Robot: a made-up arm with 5 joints.
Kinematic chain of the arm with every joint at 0, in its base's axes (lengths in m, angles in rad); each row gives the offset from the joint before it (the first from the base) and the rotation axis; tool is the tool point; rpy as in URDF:
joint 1: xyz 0.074 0 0.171 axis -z
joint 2: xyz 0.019 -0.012 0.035 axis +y
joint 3: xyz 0.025 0 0.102 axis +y
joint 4: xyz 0.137 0 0.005 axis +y
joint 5: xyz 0.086 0.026 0 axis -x
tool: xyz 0 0 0 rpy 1.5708 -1.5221 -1.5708
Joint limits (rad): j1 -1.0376..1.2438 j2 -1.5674..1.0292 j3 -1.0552..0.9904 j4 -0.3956..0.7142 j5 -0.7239..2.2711
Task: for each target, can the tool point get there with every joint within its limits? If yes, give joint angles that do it. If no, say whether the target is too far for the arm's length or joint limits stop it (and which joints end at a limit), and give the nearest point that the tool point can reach.
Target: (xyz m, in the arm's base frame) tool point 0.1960 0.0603 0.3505
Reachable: yes | joints -0.3558 -1.1841 0.6576 0.4135 1.9229
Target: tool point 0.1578 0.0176 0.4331
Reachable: yes | joints -0.0429 -1.0706 0.0270 0.6208 0.5918
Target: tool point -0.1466 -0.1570 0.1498
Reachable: no: joint limits stop it (at a limit: joint 2, joint 3, joint 4) | nearest point -0.1623 -0.1682 0.3055 | short by 0.157 m
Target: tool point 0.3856 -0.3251 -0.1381
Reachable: no: too far | nearest point 0.2588 -0.1928 0.0697 | short by 0.277 m
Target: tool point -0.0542 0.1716 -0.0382
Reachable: no: joint limits stop it (at a limit: joint 1, joint 2) | nearest point 0.1076 0.0845 0.0160 | short by 0.192 m
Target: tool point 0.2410 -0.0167 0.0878
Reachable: yes | joints 0.1830 0.4445 0.5695 0.4969 0.5270
